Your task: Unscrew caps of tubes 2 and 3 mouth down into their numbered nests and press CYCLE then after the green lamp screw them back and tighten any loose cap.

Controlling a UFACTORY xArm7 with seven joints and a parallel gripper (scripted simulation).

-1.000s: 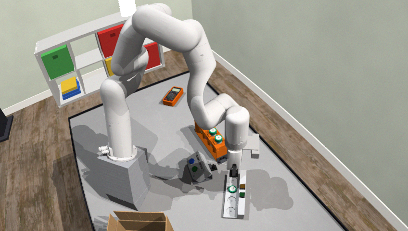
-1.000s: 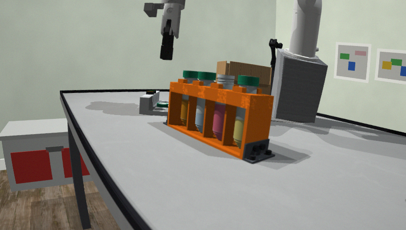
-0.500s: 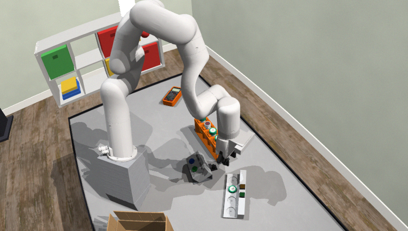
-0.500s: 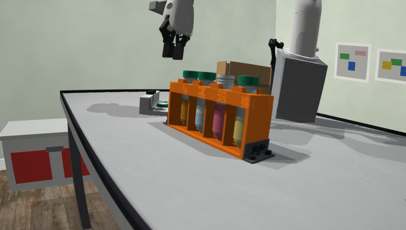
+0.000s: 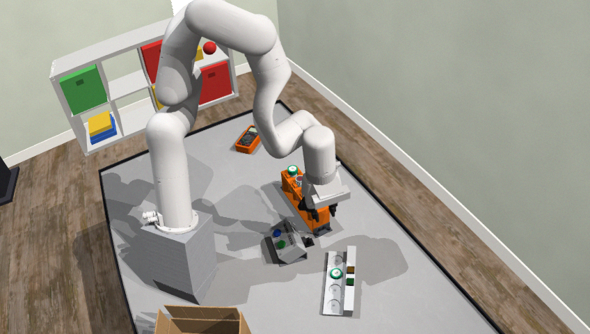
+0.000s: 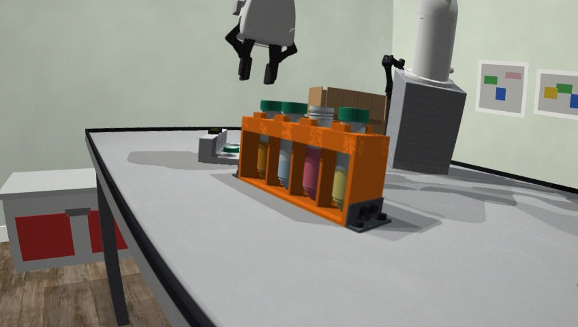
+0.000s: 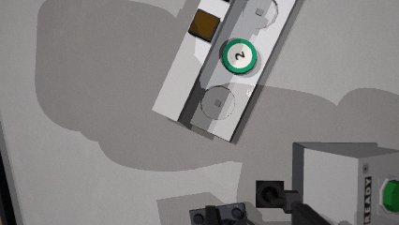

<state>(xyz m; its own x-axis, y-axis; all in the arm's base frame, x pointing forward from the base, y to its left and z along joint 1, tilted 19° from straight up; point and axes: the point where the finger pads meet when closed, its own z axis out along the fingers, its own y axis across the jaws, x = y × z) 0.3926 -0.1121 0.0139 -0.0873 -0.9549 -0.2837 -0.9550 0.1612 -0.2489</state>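
My hand is 10 cm to the right of the cap 4, 6 cm above it and 2 cm short of it. Also, from my hand: green ready key: 13 cm behind, 11 cm below, 2 cm to the left; then tube 3 threaded neck: 15 cm to the left, 6 cm below, 2 cm ahead; then cap 3: 15 cm to the left, 6 cm below, 2 cm ahead.
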